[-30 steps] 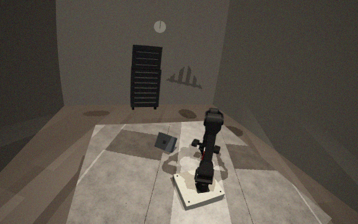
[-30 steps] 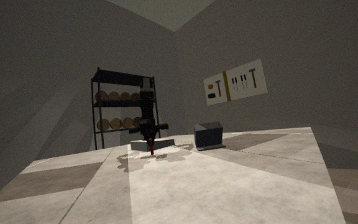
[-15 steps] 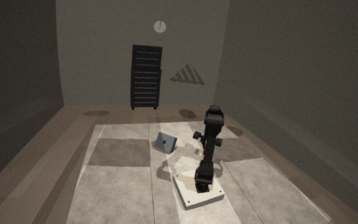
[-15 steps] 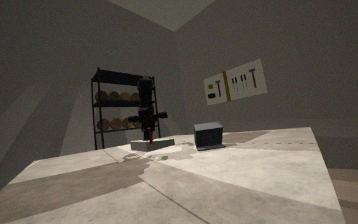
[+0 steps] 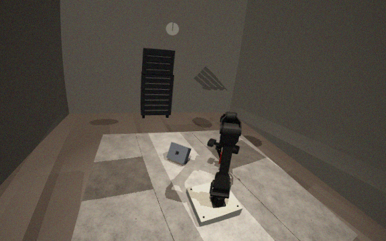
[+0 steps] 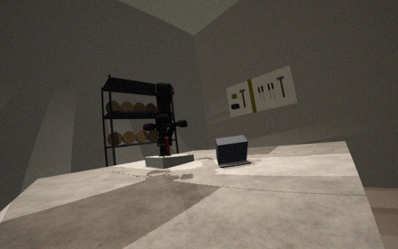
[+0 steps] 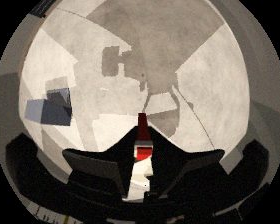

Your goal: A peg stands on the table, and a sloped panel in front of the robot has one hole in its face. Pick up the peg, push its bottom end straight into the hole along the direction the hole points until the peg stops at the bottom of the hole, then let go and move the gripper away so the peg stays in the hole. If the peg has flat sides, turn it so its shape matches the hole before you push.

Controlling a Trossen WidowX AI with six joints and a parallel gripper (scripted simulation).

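Now: the sloped grey-blue panel 13 cm ahead of my gripper tip, 25 cm to the left of it and 6 cm below it. The rest, counted from my gripper tip: red peg: 2 cm above.
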